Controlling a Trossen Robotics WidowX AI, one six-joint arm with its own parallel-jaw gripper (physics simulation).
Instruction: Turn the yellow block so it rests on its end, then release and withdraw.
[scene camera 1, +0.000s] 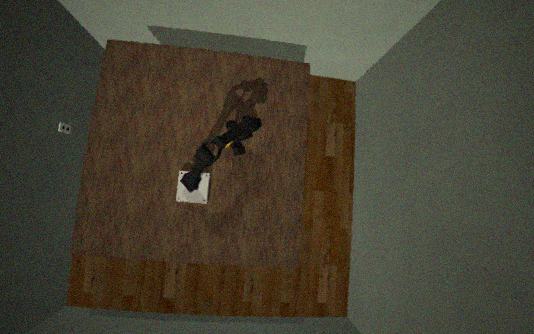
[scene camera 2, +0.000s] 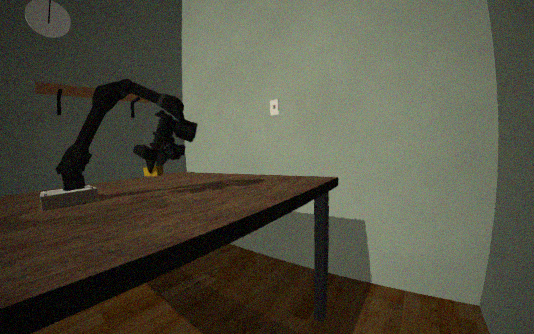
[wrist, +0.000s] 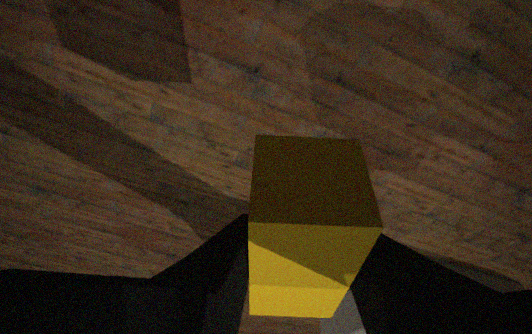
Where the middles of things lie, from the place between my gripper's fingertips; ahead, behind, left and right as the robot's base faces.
I see my gripper right at the yellow block (wrist: 313, 219).
